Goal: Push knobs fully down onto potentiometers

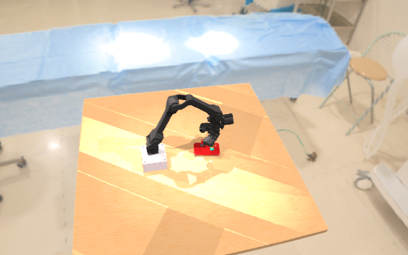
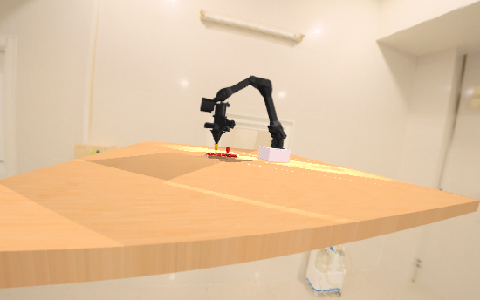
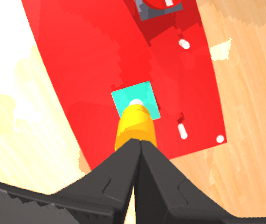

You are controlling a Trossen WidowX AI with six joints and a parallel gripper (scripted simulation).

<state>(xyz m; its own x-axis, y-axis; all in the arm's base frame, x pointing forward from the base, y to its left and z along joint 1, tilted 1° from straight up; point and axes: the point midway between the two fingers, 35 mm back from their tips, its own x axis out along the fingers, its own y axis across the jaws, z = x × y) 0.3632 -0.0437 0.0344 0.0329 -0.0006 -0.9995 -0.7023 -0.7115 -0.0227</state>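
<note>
Now: the yellow knob 10 mm below my gripper tip. The rest, counted from my gripper tip: red knob (50 mm behind, 50 mm to the left, 20 mm below).
</note>
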